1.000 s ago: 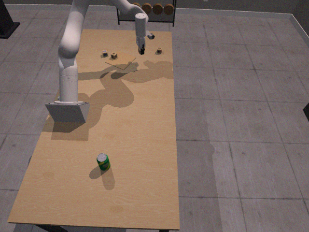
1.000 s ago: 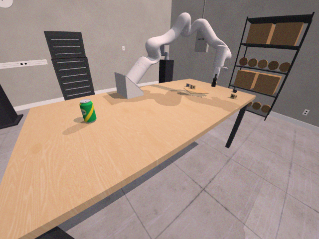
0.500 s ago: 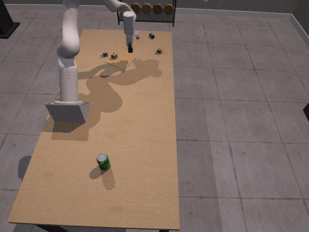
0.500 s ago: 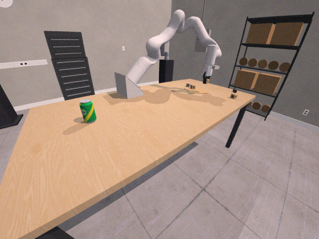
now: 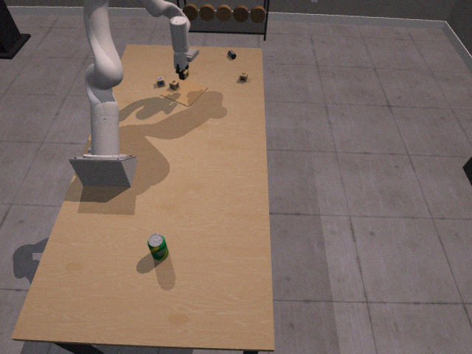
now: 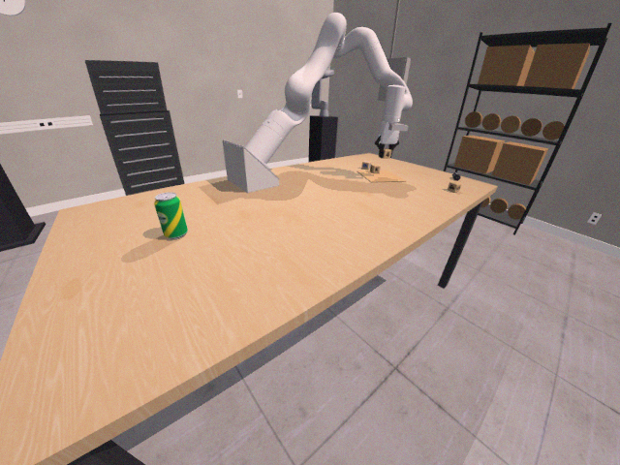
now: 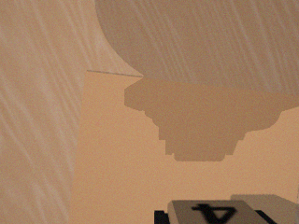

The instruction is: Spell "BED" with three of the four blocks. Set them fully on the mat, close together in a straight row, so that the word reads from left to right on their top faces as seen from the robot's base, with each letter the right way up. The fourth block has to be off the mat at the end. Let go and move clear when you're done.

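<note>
Right now the tan mat is 120 mm below my hand and 10 mm behind it. The rest, counted from my hand: green can: 1020 mm to the right, 60 mm below, 60 mm ahead; wooden letter block: 330 mm ahead, 150 mm to the left, 100 mm below; small dark object: 390 mm to the left, 240 mm ahead, 110 mm below.
</note>
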